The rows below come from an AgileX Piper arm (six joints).
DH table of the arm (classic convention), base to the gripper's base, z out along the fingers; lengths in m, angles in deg. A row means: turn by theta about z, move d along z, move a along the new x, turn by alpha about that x. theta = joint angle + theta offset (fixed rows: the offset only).
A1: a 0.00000; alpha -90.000; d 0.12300; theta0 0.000
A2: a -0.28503; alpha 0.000; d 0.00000; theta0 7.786
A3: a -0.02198; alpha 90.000; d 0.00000; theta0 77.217
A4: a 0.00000; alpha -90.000; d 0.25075; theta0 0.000
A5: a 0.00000; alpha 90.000; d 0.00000; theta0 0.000
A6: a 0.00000; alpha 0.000; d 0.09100; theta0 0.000
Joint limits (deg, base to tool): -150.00..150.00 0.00..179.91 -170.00..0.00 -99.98..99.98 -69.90..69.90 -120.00..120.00
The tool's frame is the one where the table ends.
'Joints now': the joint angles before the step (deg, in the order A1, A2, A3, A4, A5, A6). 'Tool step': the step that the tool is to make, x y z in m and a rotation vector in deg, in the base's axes. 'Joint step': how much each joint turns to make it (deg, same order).
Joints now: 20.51, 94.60, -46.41, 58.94, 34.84, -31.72
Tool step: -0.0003, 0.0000, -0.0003, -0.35, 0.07, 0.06
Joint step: 0.10, -0.01, -0.01, -0.62, -0.10, 0.52
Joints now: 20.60, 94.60, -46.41, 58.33, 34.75, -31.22
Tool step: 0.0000, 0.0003, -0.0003, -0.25, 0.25, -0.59
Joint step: 0.18, 0.01, -0.01, -0.49, -0.39, 1.11
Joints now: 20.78, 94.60, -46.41, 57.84, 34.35, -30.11
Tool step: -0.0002, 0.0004, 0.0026, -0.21, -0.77, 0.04
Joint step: 0.22, -0.49, -0.09, -0.51, -0.42, 0.34
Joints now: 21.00, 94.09, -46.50, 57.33, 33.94, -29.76
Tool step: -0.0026, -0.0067, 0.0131, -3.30, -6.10, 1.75
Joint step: 0.02, -3.47, 0.47, -5.12, -2.63, 0.01
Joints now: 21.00, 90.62, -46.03, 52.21, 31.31, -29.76
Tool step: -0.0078, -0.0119, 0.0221, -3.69, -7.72, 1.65
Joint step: -0.46, -5.95, 1.00, -7.29, -2.18, 1.26
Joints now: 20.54, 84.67, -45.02, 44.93, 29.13, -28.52
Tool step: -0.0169, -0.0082, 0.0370, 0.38, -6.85, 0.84
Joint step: -0.01, -8.46, 0.00, -4.84, 1.20, 3.05
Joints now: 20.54, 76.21, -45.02, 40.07, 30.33, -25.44
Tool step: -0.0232, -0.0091, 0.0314, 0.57, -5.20, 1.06
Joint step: 0.00, -8.29, 0.13, -4.05, 2.74, 2.88
